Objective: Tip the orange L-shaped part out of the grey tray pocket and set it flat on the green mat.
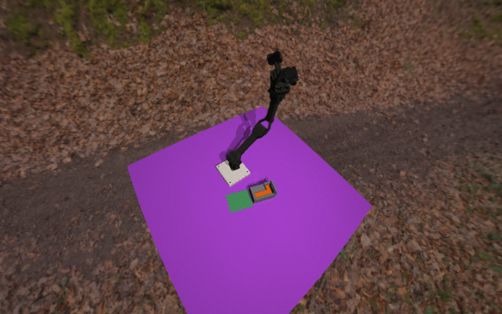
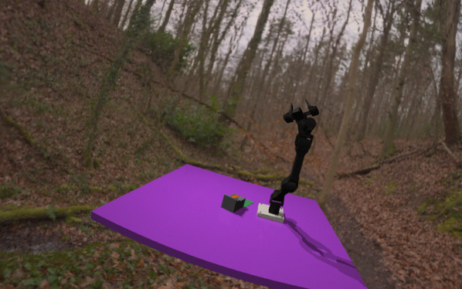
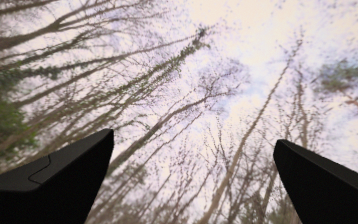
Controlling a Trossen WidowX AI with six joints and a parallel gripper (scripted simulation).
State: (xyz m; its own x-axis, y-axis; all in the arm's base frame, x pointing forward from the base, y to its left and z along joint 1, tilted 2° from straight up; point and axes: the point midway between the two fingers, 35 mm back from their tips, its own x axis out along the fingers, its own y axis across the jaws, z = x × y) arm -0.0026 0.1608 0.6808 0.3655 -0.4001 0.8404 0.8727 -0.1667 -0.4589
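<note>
The orange L-shaped part lies 69 cm below my gripper tip, 23 cm ahead of it and 7 cm to the right of it. The rest, counted from my gripper tip: green mat 75 cm below, 23 cm to the right, 20 cm ahead.
</note>
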